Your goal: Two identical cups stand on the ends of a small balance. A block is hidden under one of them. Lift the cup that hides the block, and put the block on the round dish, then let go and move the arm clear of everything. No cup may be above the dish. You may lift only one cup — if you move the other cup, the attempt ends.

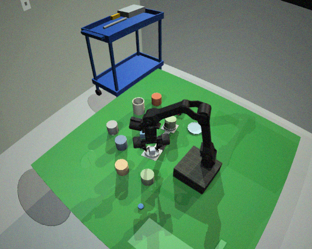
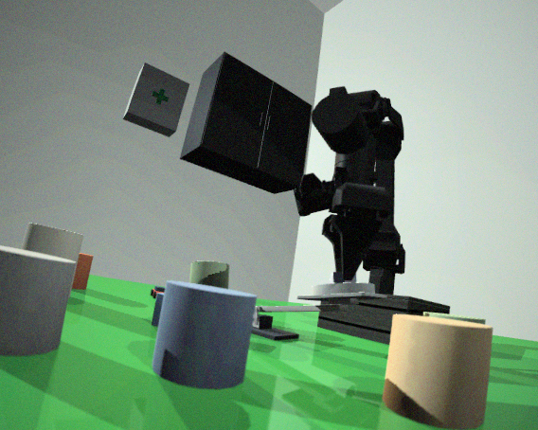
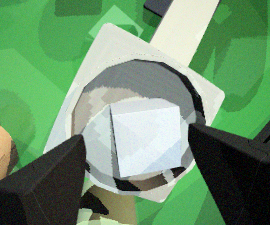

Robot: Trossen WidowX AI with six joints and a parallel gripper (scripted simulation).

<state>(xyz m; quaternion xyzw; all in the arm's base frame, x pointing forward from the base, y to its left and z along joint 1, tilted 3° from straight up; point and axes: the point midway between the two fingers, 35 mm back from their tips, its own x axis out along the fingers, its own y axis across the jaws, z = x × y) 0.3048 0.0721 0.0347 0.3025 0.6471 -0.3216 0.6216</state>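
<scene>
My gripper tip is right at the block. From my gripper tip the other things lie so: tan cup: 130 mm to the left, 100 mm ahead, 50 mm below; blue cup: 190 mm ahead, 50 mm below; balance: 120 mm to the right, 50 mm below, 10 mm ahead.
</scene>
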